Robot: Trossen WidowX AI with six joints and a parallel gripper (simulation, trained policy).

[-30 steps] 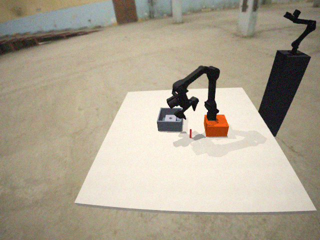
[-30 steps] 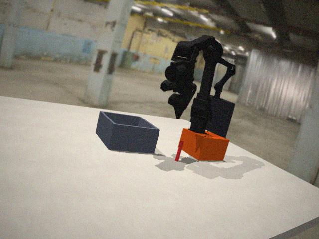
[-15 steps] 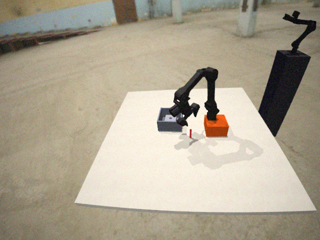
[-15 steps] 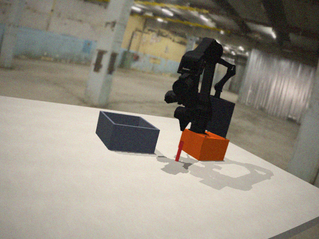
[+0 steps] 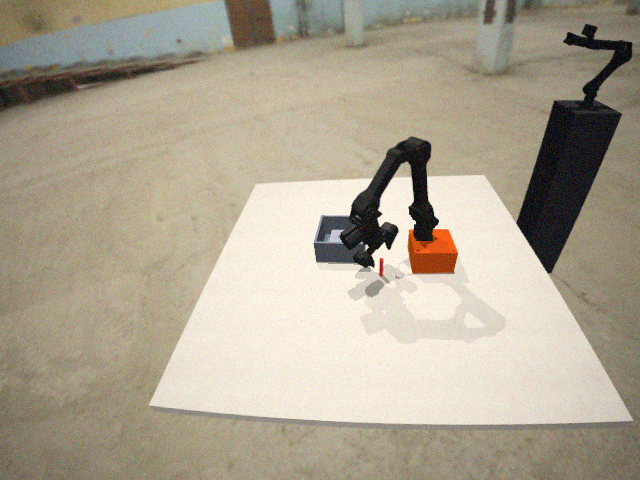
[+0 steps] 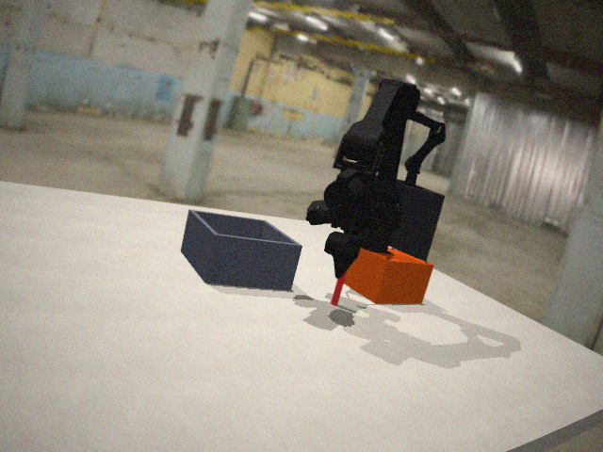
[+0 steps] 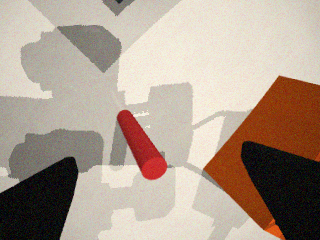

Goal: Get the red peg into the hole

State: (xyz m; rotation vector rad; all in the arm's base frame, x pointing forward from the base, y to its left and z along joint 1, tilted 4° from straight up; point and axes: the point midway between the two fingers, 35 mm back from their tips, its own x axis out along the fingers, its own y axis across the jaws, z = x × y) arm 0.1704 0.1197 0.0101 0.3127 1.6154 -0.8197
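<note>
Now: gripper tip 4 cm above the red peg and 1 cm to the right of it. Also, from my gripper tip: plate (16 cm to the right, 16 cm ahead, 3 cm below); grey box (16 cm to the right, 16 cm ahead, 5 cm below).
</note>
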